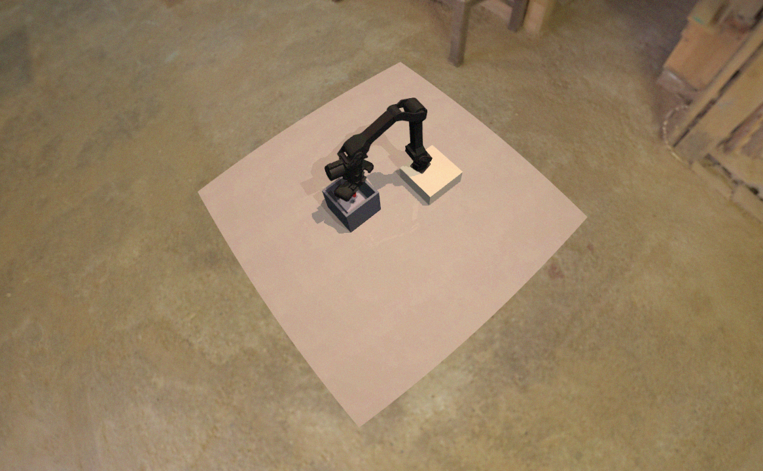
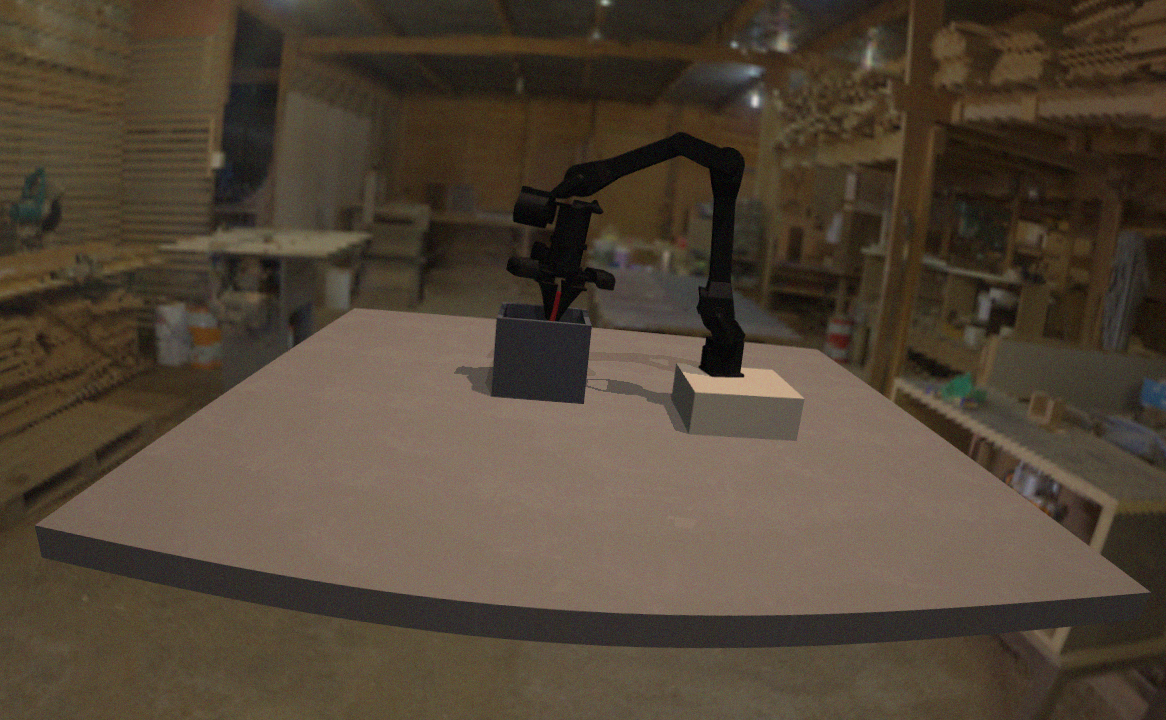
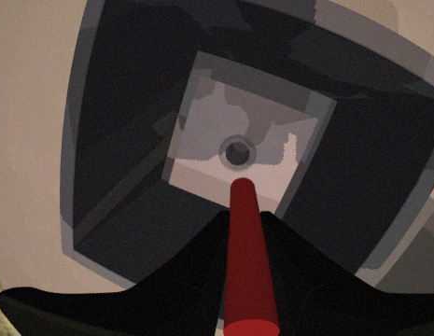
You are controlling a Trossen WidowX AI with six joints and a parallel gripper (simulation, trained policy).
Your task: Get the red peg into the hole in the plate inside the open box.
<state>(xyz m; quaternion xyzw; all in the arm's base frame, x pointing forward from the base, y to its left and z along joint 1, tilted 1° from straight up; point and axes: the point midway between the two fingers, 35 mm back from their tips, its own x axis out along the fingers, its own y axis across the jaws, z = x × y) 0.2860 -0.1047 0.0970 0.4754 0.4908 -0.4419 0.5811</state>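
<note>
The red peg lies 1 cm above my gripper tip. Also, from my gripper tip: plate 1 cm ahead, 1 cm to the right, 8 cm below.
</note>
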